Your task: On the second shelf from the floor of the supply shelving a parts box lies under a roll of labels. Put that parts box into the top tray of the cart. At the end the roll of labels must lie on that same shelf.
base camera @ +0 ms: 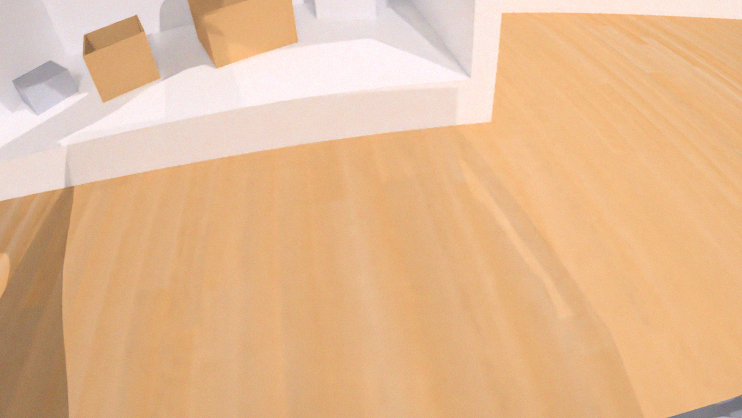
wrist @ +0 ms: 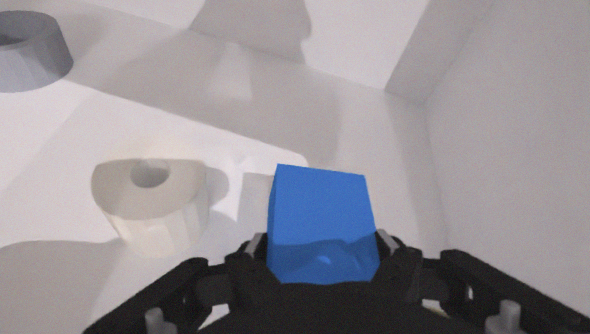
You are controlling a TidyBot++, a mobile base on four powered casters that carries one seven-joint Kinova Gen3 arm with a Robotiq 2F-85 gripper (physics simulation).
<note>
In view: the gripper [wrist: 319, 245], a blue parts box [wrist: 321, 230], a grey block [base camera: 47, 85] and a white supply shelving [base camera: 344, 78].
The white supply shelving shows as well in the wrist view [wrist: 464, 125]. The wrist view does not show the grey block, which is hidden by the white supply shelving.
</note>
